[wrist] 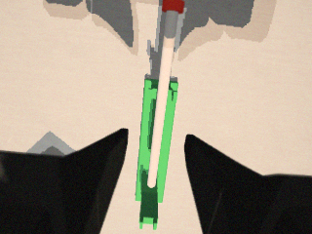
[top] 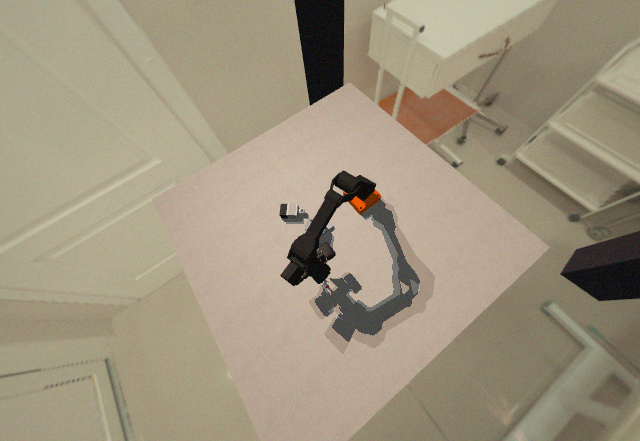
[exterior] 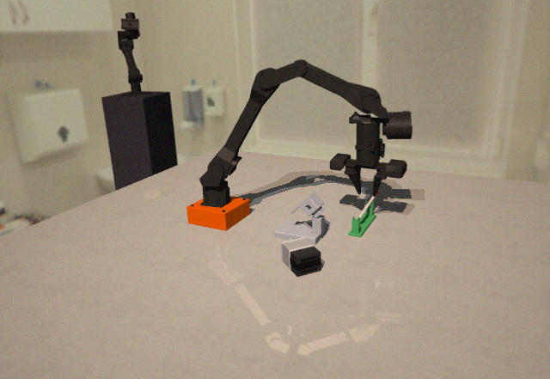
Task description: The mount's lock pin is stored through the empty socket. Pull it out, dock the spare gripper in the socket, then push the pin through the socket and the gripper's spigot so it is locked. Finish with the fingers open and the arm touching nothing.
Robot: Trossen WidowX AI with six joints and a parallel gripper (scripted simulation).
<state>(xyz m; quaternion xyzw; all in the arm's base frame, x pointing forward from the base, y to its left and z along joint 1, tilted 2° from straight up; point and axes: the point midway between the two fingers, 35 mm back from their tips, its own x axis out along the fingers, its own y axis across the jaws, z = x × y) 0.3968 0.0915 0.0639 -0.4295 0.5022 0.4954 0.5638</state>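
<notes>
My gripper tip is now 4 cm to the left of the green stand and 5 cm above it. Also, from my gripper tip: grey mount (12 cm behind, 13 cm to the right, 2 cm below); then spare gripper (11 cm behind, 27 cm to the right, 5 cm below).
</notes>
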